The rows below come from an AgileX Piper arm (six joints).
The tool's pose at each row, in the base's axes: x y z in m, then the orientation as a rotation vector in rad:
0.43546, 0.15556, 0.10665, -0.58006, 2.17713, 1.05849
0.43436, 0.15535, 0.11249, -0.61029, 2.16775, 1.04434
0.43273, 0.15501, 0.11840, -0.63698, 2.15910, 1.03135
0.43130, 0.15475, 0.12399, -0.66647, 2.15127, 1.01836
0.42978, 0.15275, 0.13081, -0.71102, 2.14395, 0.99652
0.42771, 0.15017, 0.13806, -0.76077, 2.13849, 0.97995
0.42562, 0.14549, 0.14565, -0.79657, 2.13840, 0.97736
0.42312, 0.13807, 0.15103, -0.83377, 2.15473, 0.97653
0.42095, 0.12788, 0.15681, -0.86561, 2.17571, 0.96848
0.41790, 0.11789, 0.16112, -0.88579, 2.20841, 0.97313
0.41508, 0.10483, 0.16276, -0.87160, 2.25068, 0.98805
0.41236, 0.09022, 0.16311, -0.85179, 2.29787, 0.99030
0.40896, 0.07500, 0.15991, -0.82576, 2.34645, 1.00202
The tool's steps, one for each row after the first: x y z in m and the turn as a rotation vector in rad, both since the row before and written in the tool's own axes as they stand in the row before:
-0.00335, 0.00364, -0.00330, -0.00010, 0.00478, -0.02636
-0.00310, 0.00385, -0.00364, 0.00013, 0.00416, -0.02357
-0.00309, 0.00353, -0.00337, -0.00068, 0.00643, -0.02466
-0.00372, 0.00311, -0.00542, 0.00093, 0.01381, -0.03580
-0.00361, 0.00322, -0.00633, -0.00450, 0.01880, -0.03543
-0.00337, 0.00212, -0.00825, -0.00972, 0.01735, -0.01995
-0.00066, 0.00006, -0.00948, -0.01027, 0.03152, -0.01173
-0.00007, -0.00139, -0.01183, -0.00320, 0.03257, -0.00883
0.00187, -0.00118, -0.01108, -0.00821, 0.03619, 0.00757
0.00505, -0.00397, -0.01183, -0.00494, 0.02666, 0.03326
0.00657, -0.00553, -0.01213, 0.00561, 0.02780, 0.03445
0.00966, -0.00730, -0.01033, 0.00010, 0.02670, 0.04090

